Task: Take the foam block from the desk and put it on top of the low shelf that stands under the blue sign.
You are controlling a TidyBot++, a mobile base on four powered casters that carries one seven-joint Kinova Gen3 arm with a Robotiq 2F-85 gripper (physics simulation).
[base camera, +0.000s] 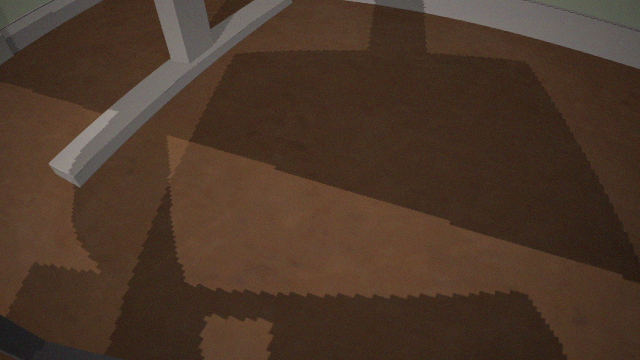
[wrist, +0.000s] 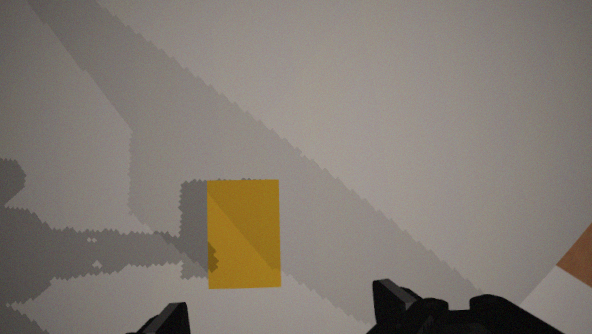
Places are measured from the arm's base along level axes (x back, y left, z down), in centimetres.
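Where they show: gripper, fingertip midpoint: (wrist: 282, 313).
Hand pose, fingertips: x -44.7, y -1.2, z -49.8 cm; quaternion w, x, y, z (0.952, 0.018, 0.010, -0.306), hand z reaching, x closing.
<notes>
After its pixels a point has its place.
The yellow foam block (wrist: 244, 234) {z -36.9, x -48.0, y -2.0 cm} lies flat on the pale desk top (wrist: 425, 100) {z -32.4, x -38.4, y -23.0 cm} in the wrist view, a little below and left of the middle. Its long sides run up and down in the picture, and a shadow lies along its left side. My gripper (wrist: 282, 313) {z -49.8, x -44.6, y -1.2 cm} is open, with its two black fingertips at the bottom edge of the wrist view, wide apart. The block shows above the gap between the fingertips, and nothing is between them. The low shelf and the blue sign do not show in either view.
In the base camera view a grey desk foot (base camera: 135, 102) with an upright leg (base camera: 182, 30) {z 30.0, x -70.0, y 29.9 cm} stands on the brown floor (base camera: 310, 225) {z 39.6, x -35.4, y 4.1 cm} at the upper left. A pale wall base (base camera: 550, 25) {z 35.4, x -88.8, y -48.4 cm} runs along the back. A desk corner shows at the wrist view's right edge.
</notes>
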